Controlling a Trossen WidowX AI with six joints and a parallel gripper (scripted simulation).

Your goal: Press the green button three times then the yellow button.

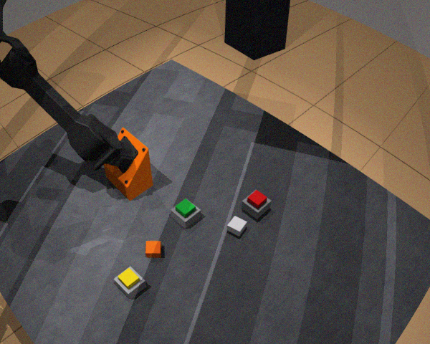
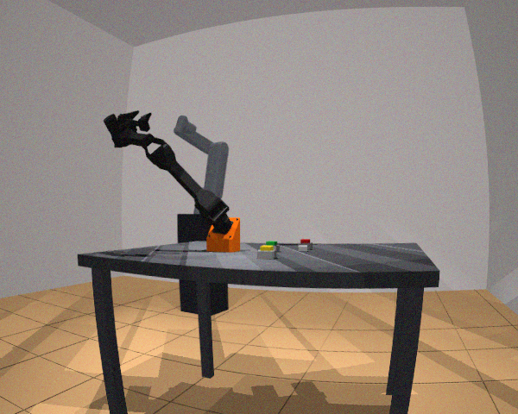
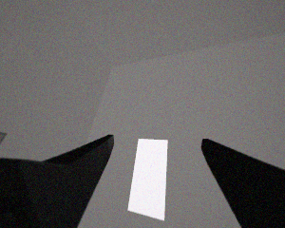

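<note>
The green button lies 60 cm ahead of my gripper tip, 57 cm below it and 6 cm to the left of it. Also, from my gripper tip: red button (68 cm ahead, 57 cm below, 20 cm to the left); orange block (64 cm ahead, 59 cm below, 5 cm to the right); yellow button (68 cm ahead, 57 cm below, 14 cm to the right).
</note>
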